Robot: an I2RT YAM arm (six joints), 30 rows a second.
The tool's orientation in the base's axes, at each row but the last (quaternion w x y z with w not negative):
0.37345, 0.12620, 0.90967, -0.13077
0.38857, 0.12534, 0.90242, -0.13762
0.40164, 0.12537, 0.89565, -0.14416
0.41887, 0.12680, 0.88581, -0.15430
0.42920, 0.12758, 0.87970, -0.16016
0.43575, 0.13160, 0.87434, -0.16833
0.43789, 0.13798, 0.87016, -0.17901
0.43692, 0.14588, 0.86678, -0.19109
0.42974, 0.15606, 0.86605, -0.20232
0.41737, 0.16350, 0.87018, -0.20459
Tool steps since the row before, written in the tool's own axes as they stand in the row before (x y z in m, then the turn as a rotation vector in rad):
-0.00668, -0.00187, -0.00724, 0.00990, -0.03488, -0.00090
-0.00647, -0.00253, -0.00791, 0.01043, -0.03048, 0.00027
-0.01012, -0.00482, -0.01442, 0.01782, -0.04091, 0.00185
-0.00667, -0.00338, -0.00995, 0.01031, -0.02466, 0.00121
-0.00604, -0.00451, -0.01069, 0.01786, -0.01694, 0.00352
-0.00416, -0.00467, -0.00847, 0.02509, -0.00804, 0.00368
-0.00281, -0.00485, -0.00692, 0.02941, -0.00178, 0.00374
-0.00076, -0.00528, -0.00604, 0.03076, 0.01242, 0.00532
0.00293, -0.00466, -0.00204, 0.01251, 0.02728, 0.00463
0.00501, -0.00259, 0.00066, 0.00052, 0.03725, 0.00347
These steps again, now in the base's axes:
-0.00069, -0.00022, 0.01000, -0.01882, -0.03097, -0.00142
-0.00180, -0.00039, 0.01036, -0.01693, -0.02722, -0.00325
-0.00496, -0.00039, 0.01757, -0.02417, -0.03665, -0.00820
-0.00408, 0.00003, 0.01176, -0.01424, -0.02217, -0.00466
-0.00565, -0.00047, 0.01179, -0.01432, -0.01534, -0.01334
-0.00540, -0.00113, 0.00897, -0.01508, -0.00672, -0.02086
-0.00523, -0.00160, 0.00703, -0.01505, -0.00076, -0.02559
-0.00602, -0.00196, 0.00499, -0.00876, 0.01119, -0.03044
-0.00516, -0.00278, -0.00024, 0.00799, 0.02268, -0.01854
-0.00374, -0.00199, -0.00378, 0.01894, 0.03049, -0.01056

